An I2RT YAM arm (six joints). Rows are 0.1 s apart.
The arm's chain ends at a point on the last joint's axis. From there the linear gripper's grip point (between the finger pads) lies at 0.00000 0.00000 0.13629 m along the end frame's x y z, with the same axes.
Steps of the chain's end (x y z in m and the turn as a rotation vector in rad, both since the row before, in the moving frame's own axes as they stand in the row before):
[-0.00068 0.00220 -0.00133 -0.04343 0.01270 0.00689]
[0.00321 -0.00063 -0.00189 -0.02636 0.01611 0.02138]
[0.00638 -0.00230 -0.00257 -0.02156 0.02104 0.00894]
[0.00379 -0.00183 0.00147 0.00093 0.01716 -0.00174]
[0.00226 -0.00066 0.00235 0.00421 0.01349 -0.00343]
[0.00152 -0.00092 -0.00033 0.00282 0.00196 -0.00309]
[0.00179 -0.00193 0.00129 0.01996 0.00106 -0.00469]
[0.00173 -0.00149 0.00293 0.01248 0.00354 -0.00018]
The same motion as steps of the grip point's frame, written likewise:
[0.00103 0.00812 -0.00147 -0.04343 0.01270 0.00689]
[0.00537 0.00299 -0.00196 -0.02636 0.01611 0.02138]
[0.00923 0.00065 -0.00263 -0.02156 0.02104 0.00894]
[0.00613 -0.00196 0.00145 0.00093 0.01716 -0.00174]
[0.00410 -0.00124 0.00234 0.00421 0.01349 -0.00343]
[0.00179 -0.00130 -0.00033 0.00282 0.00196 -0.00309]
[0.00193 -0.00465 0.00126 0.01996 0.00106 -0.00469]
[0.00221 -0.00319 0.00292 0.01248 0.00354 -0.00018]

